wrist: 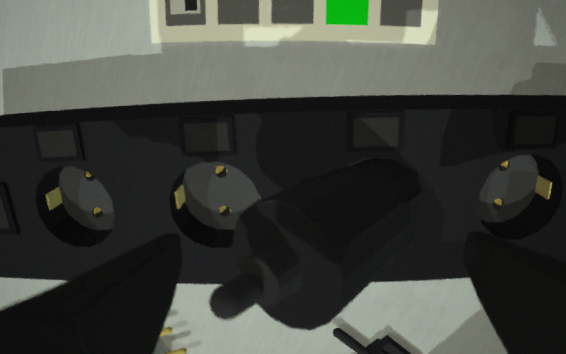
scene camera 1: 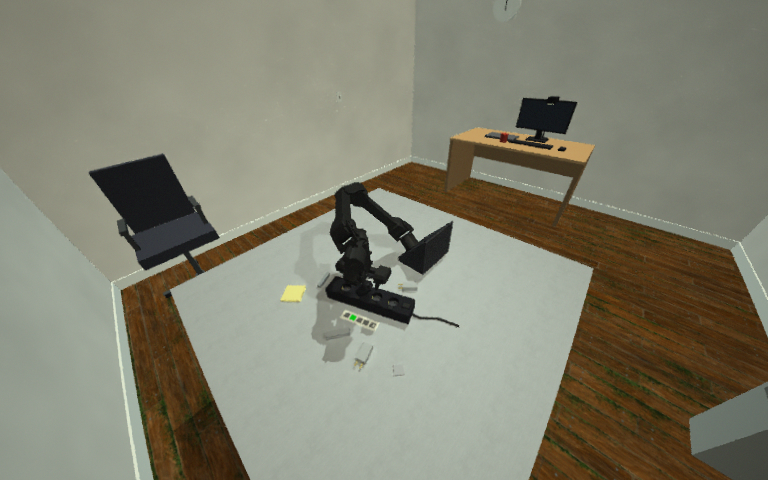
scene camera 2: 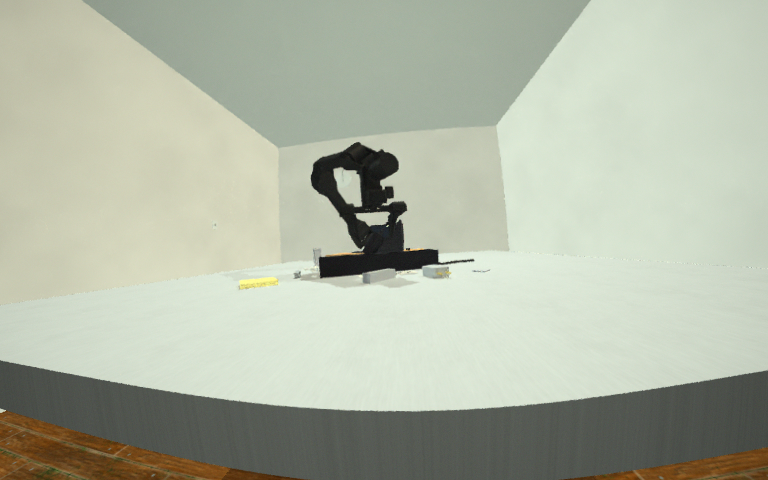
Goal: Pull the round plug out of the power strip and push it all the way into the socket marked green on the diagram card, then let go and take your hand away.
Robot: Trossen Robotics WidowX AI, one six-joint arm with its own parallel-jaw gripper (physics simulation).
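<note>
The round plug, a thick black cylinder, stands in the power strip, third socket from the left in the wrist view. Empty sockets show on both sides of it. Whether it sits fully in is unclear. My gripper is open, with one finger on each side of the plug and a gap at both sides. The scene views hide the plug behind the dark arm. The diagram card lies beside the strip; its green square is fourth of five from the left in the wrist view, with a switch sign at the left end.
A black cord leaves the strip. A small black plug and a pale plug lie behind the strip. A white adapter, a grey bar and a yellow pad lie around. A dark panel stands behind.
</note>
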